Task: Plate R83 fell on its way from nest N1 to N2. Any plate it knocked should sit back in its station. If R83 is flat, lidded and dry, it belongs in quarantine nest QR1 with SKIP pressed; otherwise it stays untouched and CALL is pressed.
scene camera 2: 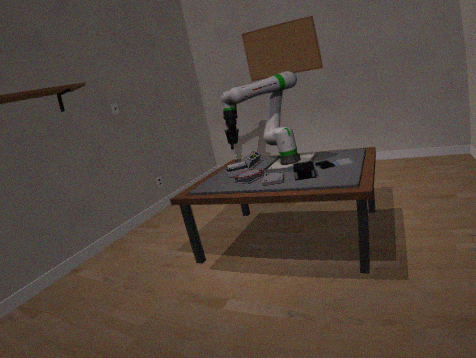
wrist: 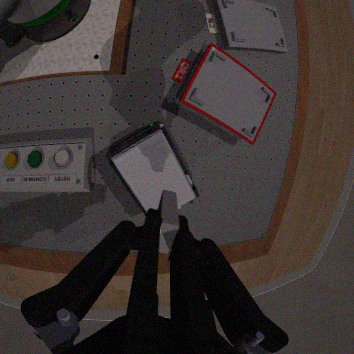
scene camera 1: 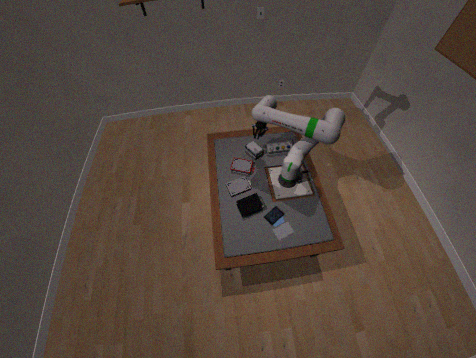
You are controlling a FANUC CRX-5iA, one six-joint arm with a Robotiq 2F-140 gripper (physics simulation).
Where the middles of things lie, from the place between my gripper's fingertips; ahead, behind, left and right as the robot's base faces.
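I look at the station labelled N2 [wrist: 245,32], and counting from my hand I find it 22 cm ahead, 30 cm to the left of my hand, and 13 cm below it.
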